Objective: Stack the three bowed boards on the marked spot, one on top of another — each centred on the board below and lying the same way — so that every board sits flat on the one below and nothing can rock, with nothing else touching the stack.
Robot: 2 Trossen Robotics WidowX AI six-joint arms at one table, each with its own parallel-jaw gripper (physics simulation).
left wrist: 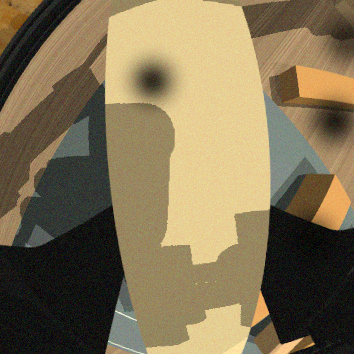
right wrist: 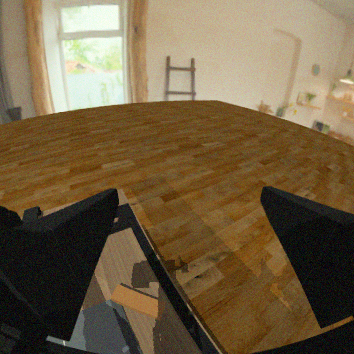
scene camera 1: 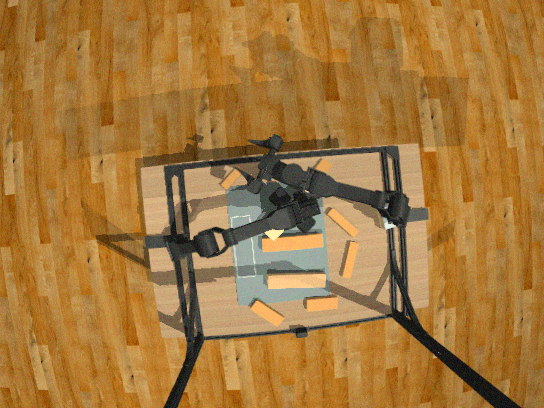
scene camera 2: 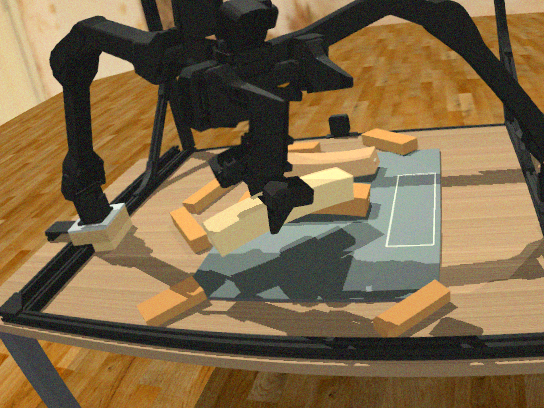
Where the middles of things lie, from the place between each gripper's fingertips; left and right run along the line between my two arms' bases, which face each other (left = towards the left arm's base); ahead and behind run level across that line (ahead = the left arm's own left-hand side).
I see my left gripper 20 mm past the pale bowed board (scene camera 2: pixel 235 226), 20 mm to the right of it and 20 mm below it. Round my left hand: orange bowed board (scene camera 2: pixel 359 205) 140 mm behind, 20 mm to the left, 40 mm below.
The pale bowed board is 21 cm behind my right hand, 14 cm to the right of it and 23 cm below it. Also, from my right hand: orange bowed board (34 cm behind, 14 cm to the right, 28 cm below).
